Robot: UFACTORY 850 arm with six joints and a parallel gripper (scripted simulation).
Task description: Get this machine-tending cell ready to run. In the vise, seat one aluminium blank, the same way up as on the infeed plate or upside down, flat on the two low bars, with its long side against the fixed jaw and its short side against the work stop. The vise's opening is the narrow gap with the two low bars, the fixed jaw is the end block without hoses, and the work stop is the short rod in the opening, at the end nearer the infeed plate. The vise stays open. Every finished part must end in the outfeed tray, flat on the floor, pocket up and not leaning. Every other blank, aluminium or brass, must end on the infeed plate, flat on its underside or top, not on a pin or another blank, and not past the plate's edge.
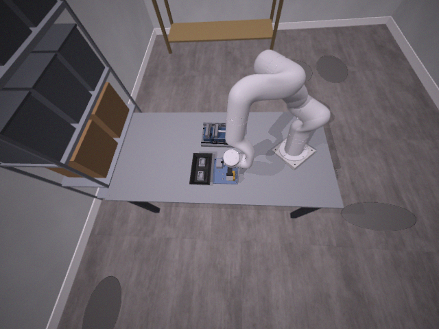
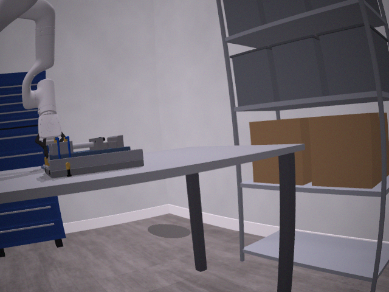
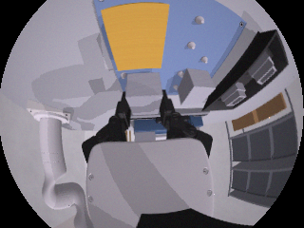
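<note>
Right now my hand is 10 mm past the brass blank, 80 mm to the right of it and 40 mm above it.
</note>
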